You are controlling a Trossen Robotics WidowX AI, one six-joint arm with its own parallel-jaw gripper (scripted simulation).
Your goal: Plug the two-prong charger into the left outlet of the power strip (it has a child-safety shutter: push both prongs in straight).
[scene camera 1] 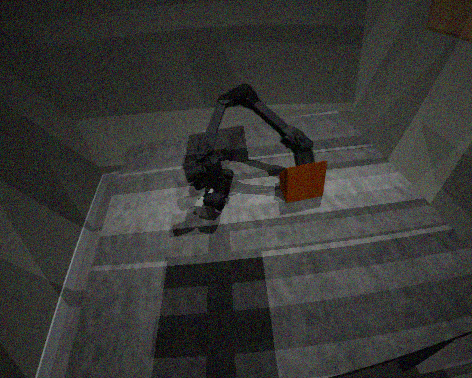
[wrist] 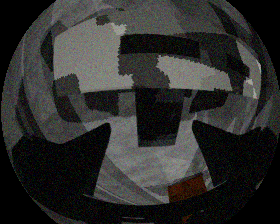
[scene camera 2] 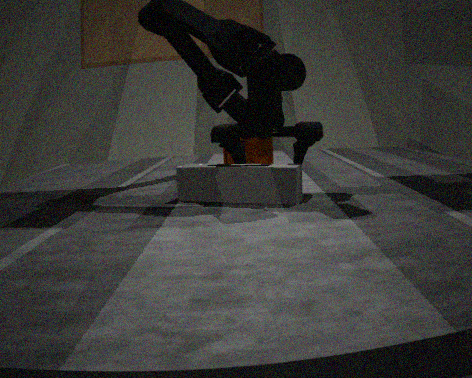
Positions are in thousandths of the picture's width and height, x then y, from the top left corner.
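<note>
My gripper (scene camera 1: 474,536) is open, and it holds nothing. In the wrist view I see the gripper (wrist: 548,565) again, and there is a dark block (wrist: 566,493) there too.
</note>
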